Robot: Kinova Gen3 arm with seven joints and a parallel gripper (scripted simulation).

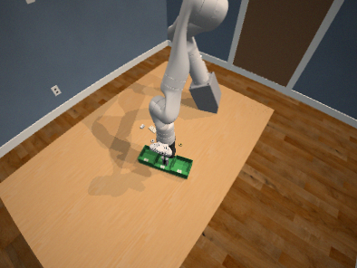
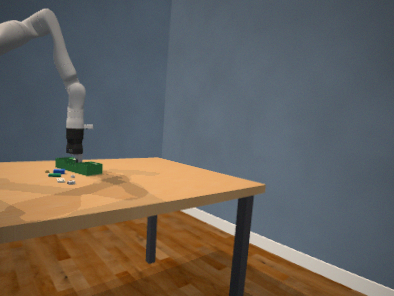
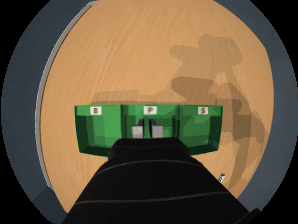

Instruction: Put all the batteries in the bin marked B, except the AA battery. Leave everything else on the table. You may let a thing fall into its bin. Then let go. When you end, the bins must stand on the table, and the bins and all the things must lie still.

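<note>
The green three-part bin lies 1 cm to the right of my hand, 1 cm below it and 1 cm behind it. Round my hand: green cylinder battery: 13 cm behind, 11 cm to the right, 3 cm below; washer-like part: 14 cm to the right, 7 cm behind, 3 cm below; blue battery: 11 cm behind, 5 cm to the right, 3 cm below.
</note>
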